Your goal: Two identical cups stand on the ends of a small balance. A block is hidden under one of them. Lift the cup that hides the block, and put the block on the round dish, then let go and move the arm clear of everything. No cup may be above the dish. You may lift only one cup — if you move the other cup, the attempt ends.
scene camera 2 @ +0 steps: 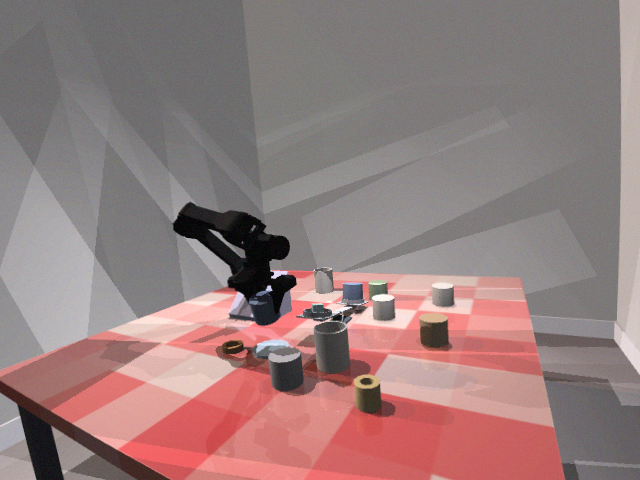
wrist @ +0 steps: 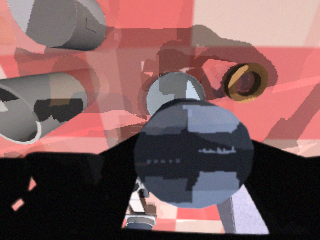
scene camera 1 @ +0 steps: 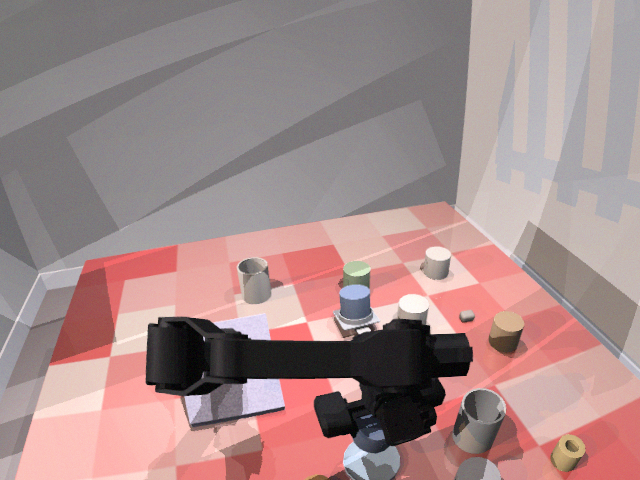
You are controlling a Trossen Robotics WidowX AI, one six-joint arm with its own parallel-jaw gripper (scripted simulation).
gripper: holds a blue cup [wrist: 193, 154]
